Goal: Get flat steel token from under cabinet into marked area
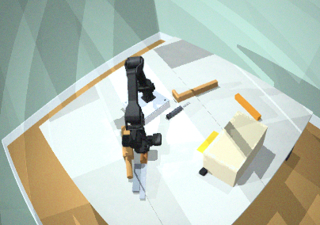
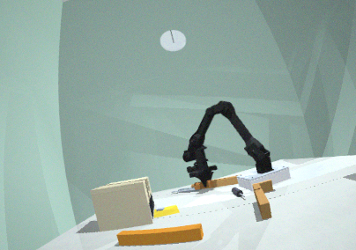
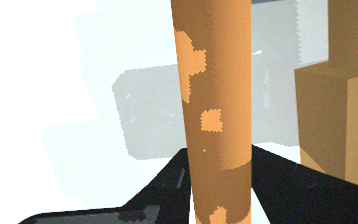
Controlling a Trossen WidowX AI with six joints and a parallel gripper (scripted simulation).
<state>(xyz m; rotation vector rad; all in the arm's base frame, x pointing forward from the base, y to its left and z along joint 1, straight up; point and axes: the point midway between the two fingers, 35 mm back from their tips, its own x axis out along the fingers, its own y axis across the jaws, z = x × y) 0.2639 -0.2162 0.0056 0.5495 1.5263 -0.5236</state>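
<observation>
Now: the orange paddle 80 mm to the right of my gripper tip and 40 mm behind it. The rest, counted from my gripper tip: orange bar (610 mm to the left, 170 mm ahead, 10 mm below); grey flat bar (120 mm to the right, 100 mm ahead, 20 mm below).
</observation>
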